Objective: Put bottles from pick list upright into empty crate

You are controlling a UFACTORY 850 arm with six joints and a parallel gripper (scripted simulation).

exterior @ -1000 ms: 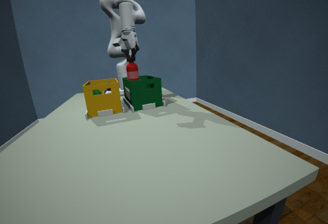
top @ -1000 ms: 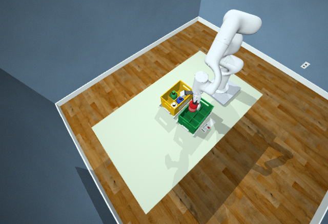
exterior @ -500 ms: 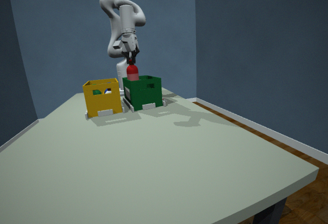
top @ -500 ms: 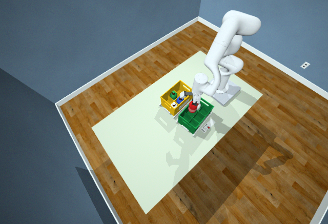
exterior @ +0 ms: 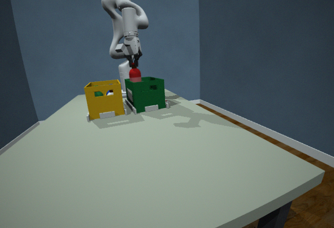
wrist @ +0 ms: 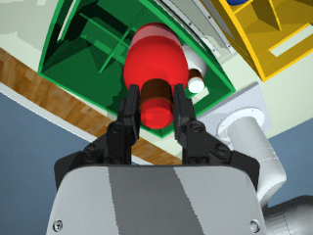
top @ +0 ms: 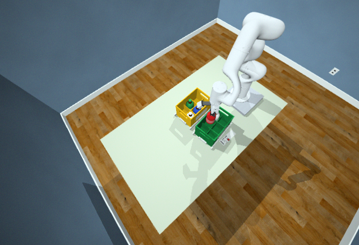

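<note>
Right now my hand is 70 mm above the red bottle. Round my hand: blue-label bottle 150 mm to the right, 190 mm below; green crate 10 mm behind, 50 mm to the left, 190 mm below; yellow crate 10 mm ahead, 190 mm to the right, 190 mm below.
</note>
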